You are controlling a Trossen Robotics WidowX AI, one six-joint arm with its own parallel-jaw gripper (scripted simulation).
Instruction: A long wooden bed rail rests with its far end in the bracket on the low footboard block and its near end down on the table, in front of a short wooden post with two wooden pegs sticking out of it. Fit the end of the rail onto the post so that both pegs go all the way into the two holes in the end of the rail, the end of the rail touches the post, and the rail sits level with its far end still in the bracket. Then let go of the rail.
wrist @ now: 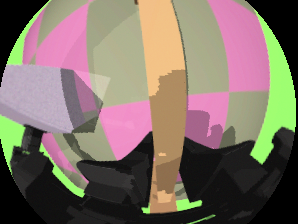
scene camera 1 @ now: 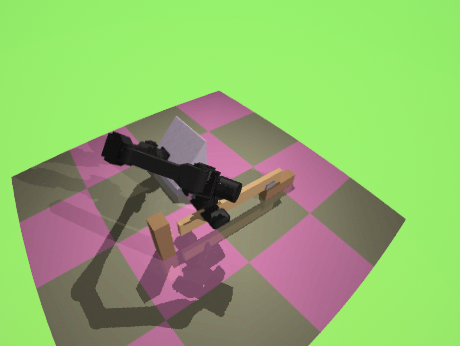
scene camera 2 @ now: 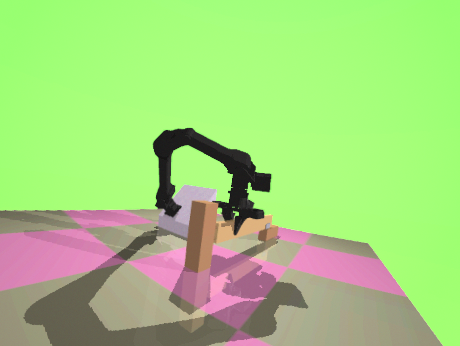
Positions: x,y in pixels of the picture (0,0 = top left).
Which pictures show my gripper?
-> The wrist view, scene camera 1 and scene camera 2: all of them.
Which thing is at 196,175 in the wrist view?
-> My gripper.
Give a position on a bed rail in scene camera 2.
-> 224,230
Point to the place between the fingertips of my gripper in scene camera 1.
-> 205,218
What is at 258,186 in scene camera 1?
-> A bed rail.
